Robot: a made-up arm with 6 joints.
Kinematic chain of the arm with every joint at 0, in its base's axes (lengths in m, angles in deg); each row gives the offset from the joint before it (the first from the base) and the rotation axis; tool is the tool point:
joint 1: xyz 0 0 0.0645 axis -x
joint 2: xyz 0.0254 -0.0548 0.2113 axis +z
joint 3: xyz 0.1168 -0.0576 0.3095 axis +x
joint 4: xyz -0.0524 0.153 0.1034 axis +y
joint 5: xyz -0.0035 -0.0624 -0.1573 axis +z
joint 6: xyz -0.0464 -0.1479 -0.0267 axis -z
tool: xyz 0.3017 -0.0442 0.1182
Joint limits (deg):
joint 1: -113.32..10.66
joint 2: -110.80..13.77
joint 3: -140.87..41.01
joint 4: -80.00..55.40
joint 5: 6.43..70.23
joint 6: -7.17..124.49
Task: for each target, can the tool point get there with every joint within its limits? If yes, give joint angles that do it. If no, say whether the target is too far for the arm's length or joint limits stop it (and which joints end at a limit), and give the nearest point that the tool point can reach.
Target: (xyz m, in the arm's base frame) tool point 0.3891 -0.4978 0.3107
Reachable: yes | joints -38.79 -23.46 -14.35 7.38 42.02 16.21
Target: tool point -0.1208 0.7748 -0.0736
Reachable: no: joint limits stop it (at a limit: joint 1, joint 2, joint 4, joint 5) | nearest point 0.1304 0.4130 0.2616 | short by 0.553 m
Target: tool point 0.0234 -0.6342 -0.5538
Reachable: yes | joints -99.57 -99.74 -67.33 -24.19 62.54 77.76
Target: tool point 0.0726 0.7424 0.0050
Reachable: no: joint limits stop it (at a limit: joint 1, joint 2, joint 4, joint 5) | nearest point 0.1293 0.4189 0.2689 | short by 0.421 m
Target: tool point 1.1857 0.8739 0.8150
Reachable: no: too far | nearest point 0.4327 0.3381 0.6866 | short by 0.933 m
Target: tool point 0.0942 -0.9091 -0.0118
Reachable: yes | joints -82.69 -48.32 -81.82 -25.98 25.73 99.52
